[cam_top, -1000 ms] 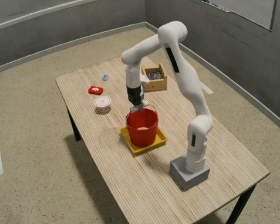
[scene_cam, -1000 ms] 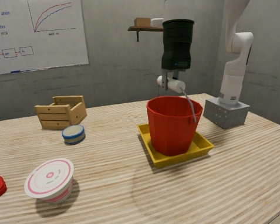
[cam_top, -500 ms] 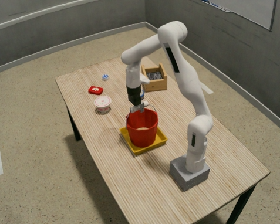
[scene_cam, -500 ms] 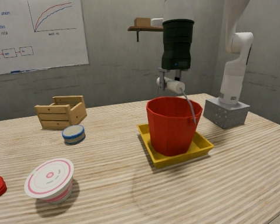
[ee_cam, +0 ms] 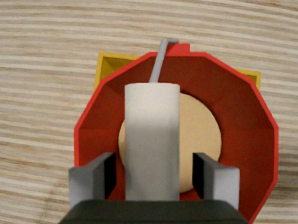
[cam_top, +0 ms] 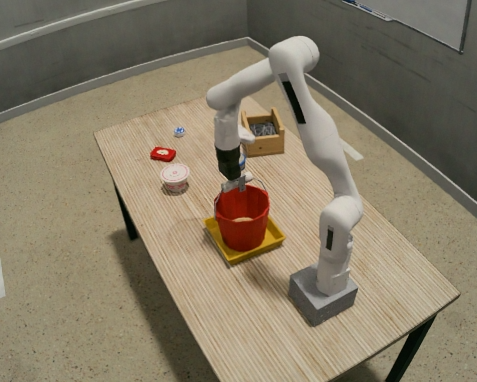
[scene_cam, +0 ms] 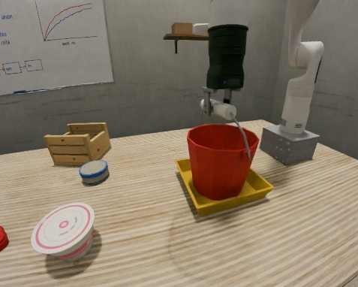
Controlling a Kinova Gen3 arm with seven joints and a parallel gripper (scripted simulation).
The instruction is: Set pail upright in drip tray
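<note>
Now: the pail handle 10 mm behind my hand and 30 mm below it. Also, from my hand: yellow drip tray: 20 mm behind, 230 mm below; red pail: 10 mm behind, 100 mm below; blue-rimmed round tin: 370 mm ahead, 150 mm to the right, 220 mm below.
</note>
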